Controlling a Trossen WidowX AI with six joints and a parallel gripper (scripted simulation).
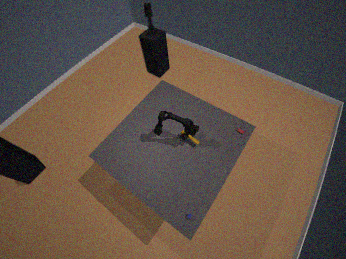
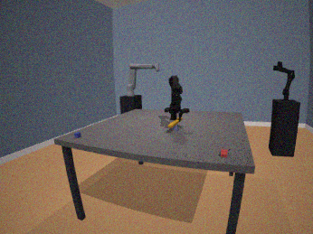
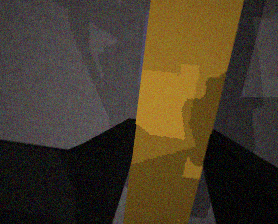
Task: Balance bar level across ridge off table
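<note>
Right now the yellow bar is 3 cm ahead of my gripper tip. Also, from my gripper tip: blue block: 43 cm ahead, 62 cm to the right, 4 cm below; red block: 43 cm ahead, 38 cm to the left, 5 cm below.
</note>
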